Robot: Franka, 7 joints.
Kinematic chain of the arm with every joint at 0, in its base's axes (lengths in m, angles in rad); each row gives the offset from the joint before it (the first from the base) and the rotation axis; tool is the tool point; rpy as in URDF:
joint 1: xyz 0 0 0.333 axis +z
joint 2: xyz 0 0 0 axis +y
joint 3: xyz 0 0 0.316 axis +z
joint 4: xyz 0.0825 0 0 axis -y
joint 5: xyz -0.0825 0 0.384 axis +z
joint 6: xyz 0 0 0 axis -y
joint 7: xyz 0.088 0 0 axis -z
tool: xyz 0 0 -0.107 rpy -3.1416 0 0
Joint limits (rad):
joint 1: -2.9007..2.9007
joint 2: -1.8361..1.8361
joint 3: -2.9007..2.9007
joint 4: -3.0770..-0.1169
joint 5: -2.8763..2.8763
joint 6: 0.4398..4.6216
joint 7: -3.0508..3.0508
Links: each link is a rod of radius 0.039 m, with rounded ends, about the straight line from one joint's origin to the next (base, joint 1, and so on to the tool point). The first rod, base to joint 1, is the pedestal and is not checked.
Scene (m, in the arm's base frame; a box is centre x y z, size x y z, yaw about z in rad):
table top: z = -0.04
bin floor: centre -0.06 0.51 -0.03 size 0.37 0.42 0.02 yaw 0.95
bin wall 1: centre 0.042 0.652 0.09 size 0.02 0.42 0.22 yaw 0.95
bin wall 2: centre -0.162 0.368 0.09 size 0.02 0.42 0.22 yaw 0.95
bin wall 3: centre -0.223 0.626 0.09 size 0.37 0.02 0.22 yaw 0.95
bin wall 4: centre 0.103 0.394 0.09 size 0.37 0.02 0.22 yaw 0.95
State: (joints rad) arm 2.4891 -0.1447 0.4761 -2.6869 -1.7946 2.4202 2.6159
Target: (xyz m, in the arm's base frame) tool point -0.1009 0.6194 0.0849
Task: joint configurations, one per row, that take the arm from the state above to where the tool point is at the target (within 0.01 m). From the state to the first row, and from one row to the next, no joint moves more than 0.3 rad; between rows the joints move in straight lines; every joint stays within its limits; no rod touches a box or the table.
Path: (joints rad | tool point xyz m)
1: 2.2763 0.0139 0.2885 -2.4484 -1.8061 2.3748 2.6159 | -0.3976 0.2711 0.2953
2: 2.0635 0.1724 0.1008 -2.2100 -1.8177 2.3295 2.6159 | -0.2975 0.4715 0.3117
3: 1.8508 0.3310 -0.0868 -1.9715 -1.8292 2.2841 2.6159 | -0.1009 0.6194 0.3244
4: 1.8457 0.5762 -0.0822 -1.8818 -1.8367 2.2911 2.6159 | -0.1040 0.6310 0.2072
5: 1.8405 0.8214 -0.0776 -1.7922 -1.8442 2.2982 2.6159 | -0.1008 0.6194 0.0849

